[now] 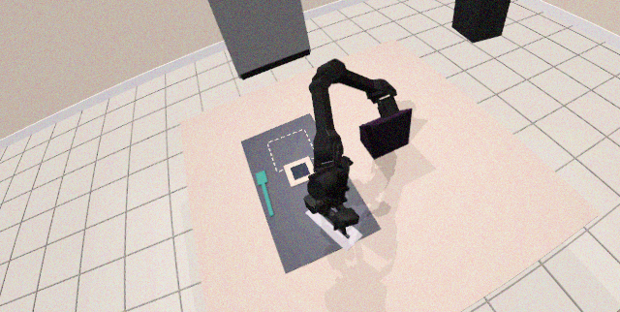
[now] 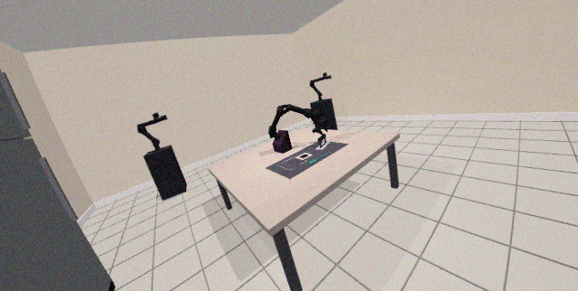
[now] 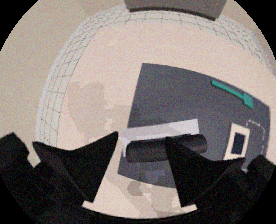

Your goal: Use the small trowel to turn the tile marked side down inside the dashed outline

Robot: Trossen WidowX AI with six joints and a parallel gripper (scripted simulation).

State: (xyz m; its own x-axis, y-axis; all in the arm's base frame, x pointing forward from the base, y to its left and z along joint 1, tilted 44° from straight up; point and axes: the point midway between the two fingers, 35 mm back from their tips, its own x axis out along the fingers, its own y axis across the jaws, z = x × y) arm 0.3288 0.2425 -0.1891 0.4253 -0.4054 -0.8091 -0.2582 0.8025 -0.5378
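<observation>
Right now the dark grey mat is 260 mm to the right of my gripper tip, 120 mm below it and 60 mm ahead of it. From my gripper tip the other things lie so: teal trowel: 270 mm to the right, 200 mm ahead, 90 mm below; then tile: 300 mm to the right, 90 mm below, 40 mm ahead.
</observation>
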